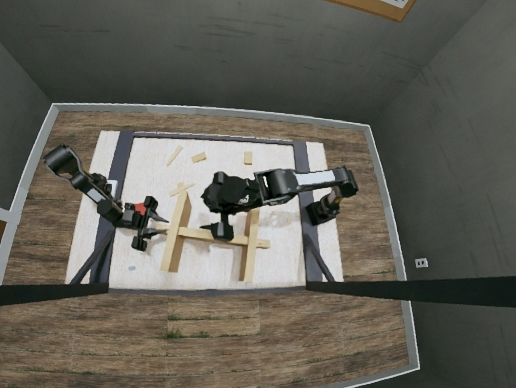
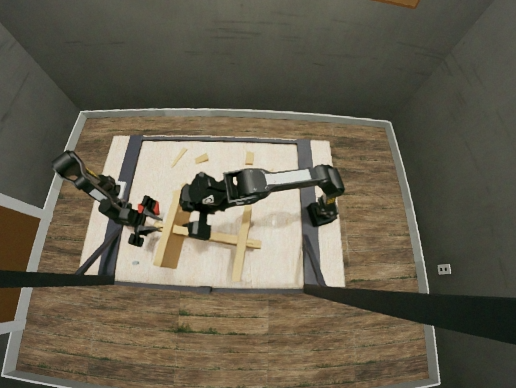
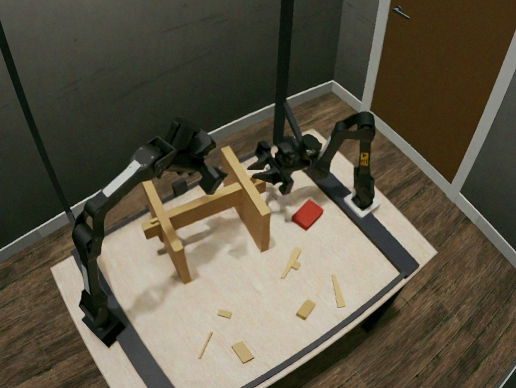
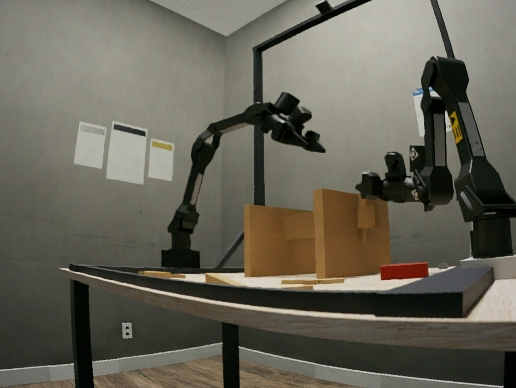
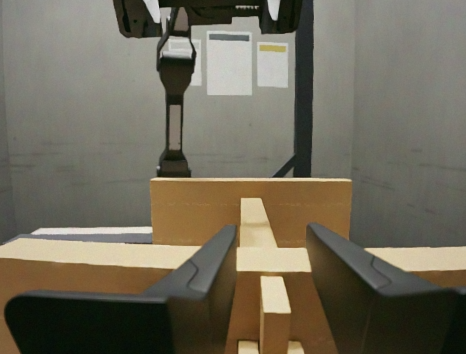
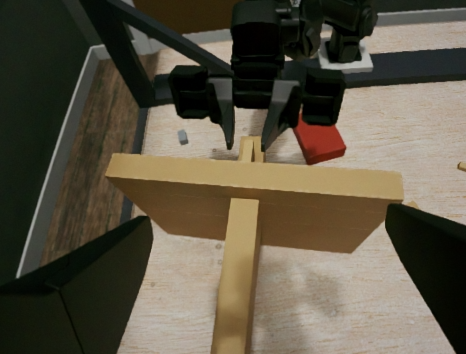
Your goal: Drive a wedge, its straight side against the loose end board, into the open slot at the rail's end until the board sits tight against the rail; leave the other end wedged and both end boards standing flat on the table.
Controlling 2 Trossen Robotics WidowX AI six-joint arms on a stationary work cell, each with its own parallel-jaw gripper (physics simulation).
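Pixels of known places: left gripper, fingertip midpoint: [image 1: 167,226] [image 2: 161,224] [image 3: 249,172] [image 4: 359,187] [image 5: 271,234] [image 6: 245,148]; right gripper, fingertip midpoint: [image 1: 200,212] [image 2: 184,211] [image 3: 217,164] [image 4: 316,149] [image 5: 217,28] [image 6: 268,221]; left arm's base at its link origin: [image 1: 104,190] [image 2: 113,190] [image 3: 362,201] [image 4: 493,256] [image 6: 342,51]; right arm's base at its link origin: [image 1: 323,210] [image 2: 323,211] [image 3: 100,319].
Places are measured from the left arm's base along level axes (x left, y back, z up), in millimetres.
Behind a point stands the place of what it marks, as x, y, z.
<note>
A wedge [image 5: 275,300] {-191, -339, 175} [image 4: 364,235] {-189, -345, 70} stands upright in the slot of the rail [image 3: 205,204] {-198, -509, 146} [image 6: 240,280] {-203, -467, 152}, outside the near end board [image 3: 250,205] {-130, -394, 131} [image 5: 75,254] {-100, -382, 177} [image 6: 310,180] {-134, -383, 177}; its lower tip shows below the rail's end. Whether the board touches the rail's shoulder is hidden. My left gripper [image 5: 271,234] {-192, -355, 195} [image 3: 253,171] {-192, -355, 195} [image 6: 245,148] {-192, -355, 195} is partly open, its fingers apart on both sides above the wedge. The far end board [image 3: 170,235] {-141, -661, 177} [image 5: 200,212] {-157, -642, 130} stands upright, with another wedge [image 3: 154,221] {-229, -674, 150} at that rail end. My right gripper [image 6: 268,221] {-176, -473, 321} is wide open and empty above the rail.
A red block [image 3: 307,215] {-71, -202, -4} [image 6: 320,142] {-78, -219, -4} lies beside the near board. Thin wooden pieces [image 3: 291,262] {35, -349, -24} [image 3: 338,291] {215, -293, -23} [image 3: 205,345] {134, -742, -24} and small wooden blocks [image 3: 306,309] {205, -418, -15} [image 3: 242,351] {214, -662, -13} lie on the table. A small grey piece [image 1: 132,268] {-329, -175, -18} [image 6: 183,137] {-324, -177, -17} lies near one edge.
</note>
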